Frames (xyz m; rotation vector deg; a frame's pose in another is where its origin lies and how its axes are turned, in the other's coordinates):
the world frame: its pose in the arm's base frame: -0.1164 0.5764 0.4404 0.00 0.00 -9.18
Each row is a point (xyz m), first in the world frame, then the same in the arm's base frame.
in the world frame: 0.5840 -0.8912 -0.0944
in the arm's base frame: 0.3179 -0.3966 0.3460
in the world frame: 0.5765 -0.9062 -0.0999
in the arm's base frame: 0.3081 -0.4102 0.3405
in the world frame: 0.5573 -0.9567 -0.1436
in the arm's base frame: 0.2811 -0.4570 0.2968
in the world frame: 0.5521 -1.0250 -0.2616
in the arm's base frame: 0.2651 -0.5236 0.1788
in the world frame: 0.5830 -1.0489 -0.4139
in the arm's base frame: 0.2918 -0.5521 0.0265
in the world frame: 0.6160 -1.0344 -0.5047
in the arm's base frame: 0.3267 -0.5430 -0.0643
